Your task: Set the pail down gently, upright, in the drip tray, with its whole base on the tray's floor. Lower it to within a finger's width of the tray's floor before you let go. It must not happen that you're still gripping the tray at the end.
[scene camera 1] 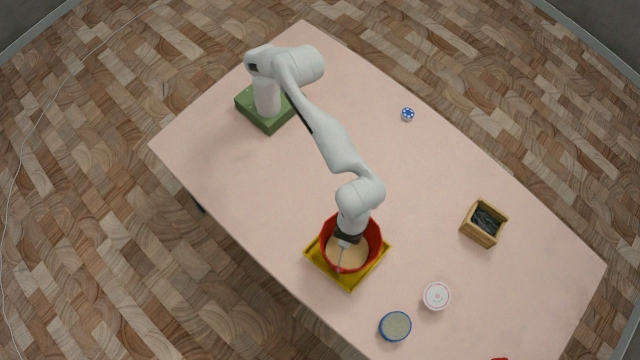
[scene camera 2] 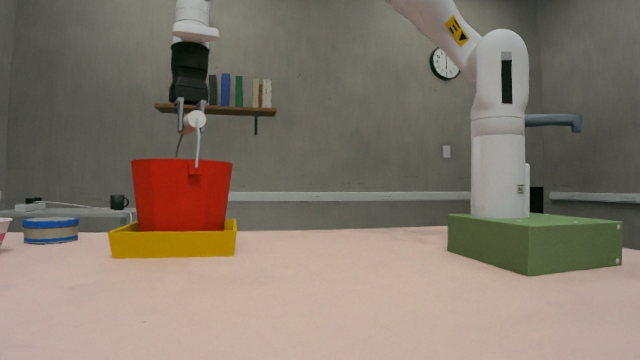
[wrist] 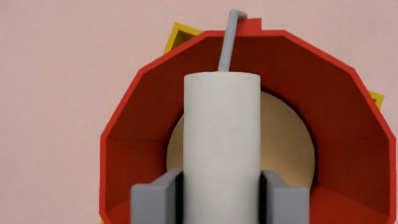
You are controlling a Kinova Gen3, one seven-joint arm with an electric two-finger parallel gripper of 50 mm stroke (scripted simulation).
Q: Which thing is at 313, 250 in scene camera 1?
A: A yellow drip tray.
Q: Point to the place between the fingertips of my gripper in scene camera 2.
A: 190, 132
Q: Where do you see a red pail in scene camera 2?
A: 171, 195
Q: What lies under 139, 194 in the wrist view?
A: My gripper.
